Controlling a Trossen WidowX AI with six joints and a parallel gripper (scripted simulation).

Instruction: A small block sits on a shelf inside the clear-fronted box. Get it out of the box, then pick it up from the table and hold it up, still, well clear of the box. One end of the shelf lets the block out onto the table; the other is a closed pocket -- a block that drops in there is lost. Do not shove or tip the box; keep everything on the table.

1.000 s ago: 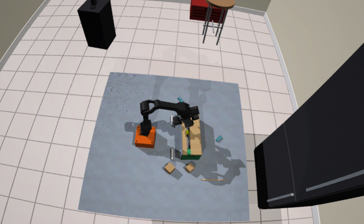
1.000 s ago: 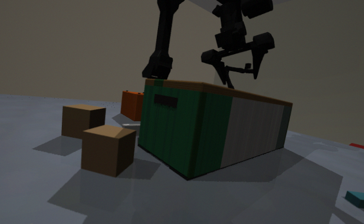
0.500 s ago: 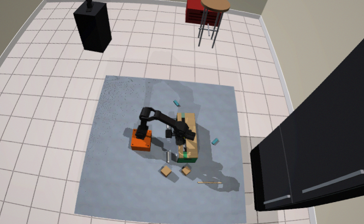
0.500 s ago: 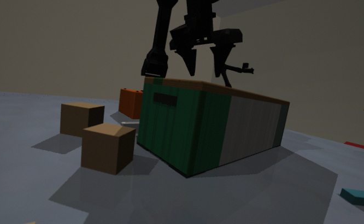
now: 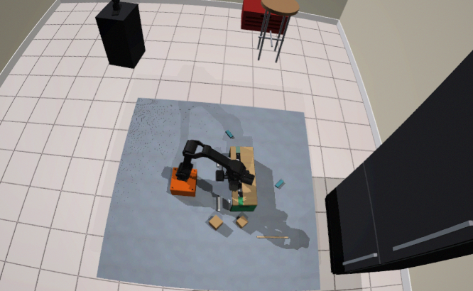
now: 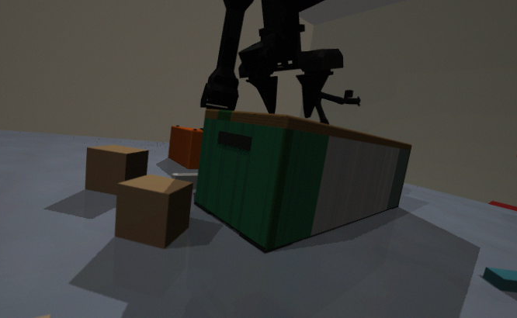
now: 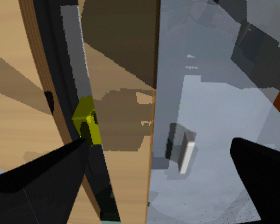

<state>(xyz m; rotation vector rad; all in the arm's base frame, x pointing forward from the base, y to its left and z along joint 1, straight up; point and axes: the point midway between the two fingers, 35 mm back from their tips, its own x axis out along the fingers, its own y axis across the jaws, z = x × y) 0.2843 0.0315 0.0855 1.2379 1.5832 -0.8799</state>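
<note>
My gripper tip is 40 mm short of the yellow-green block, 40 mm to the right of it and 60 mm above it. Also, from my gripper tip: long box: 30 mm ahead, 30 mm to the left, 80 mm below; thin wooden stick: 330 mm ahead, 270 mm to the right, 140 mm below.
</note>
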